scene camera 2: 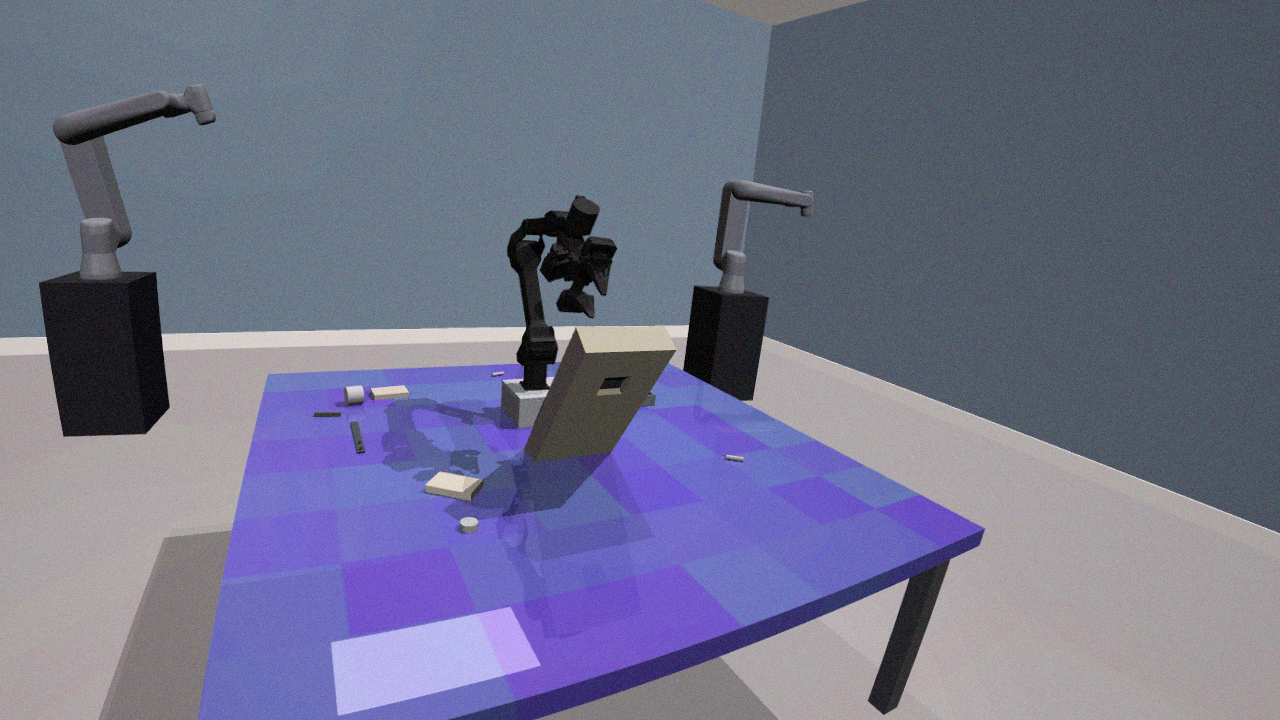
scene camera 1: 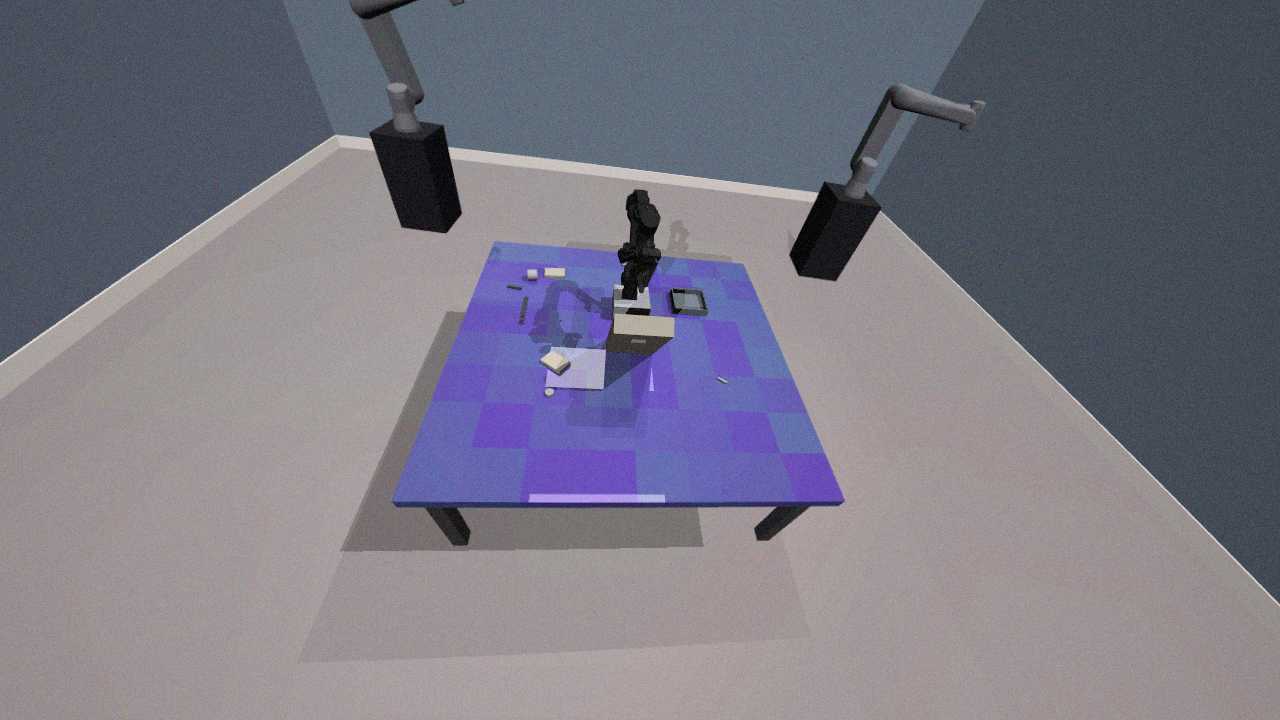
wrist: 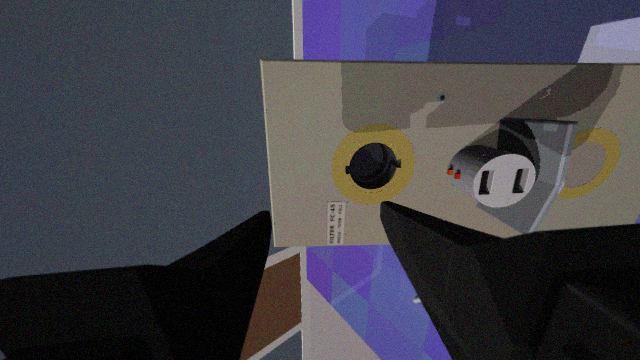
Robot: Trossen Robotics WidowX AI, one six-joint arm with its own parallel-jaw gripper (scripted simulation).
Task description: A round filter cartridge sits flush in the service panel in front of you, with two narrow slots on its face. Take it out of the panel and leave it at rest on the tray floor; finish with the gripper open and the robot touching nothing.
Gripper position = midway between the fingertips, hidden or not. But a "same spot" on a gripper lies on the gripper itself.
The gripper shows in scene camera 2 [597, 306], in scene camera 1 and in the wrist view. A filter cartridge shows in the wrist view [496, 178]; in scene camera 2 it is hidden by a service panel, in scene camera 1 it is hidden by a service panel. One and the same spot on a service panel: [scene camera 2: 606, 373] is [scene camera 1: 631, 338]. One and the same spot on the gripper: [wrist: 563, 287] is [scene camera 1: 635, 271].
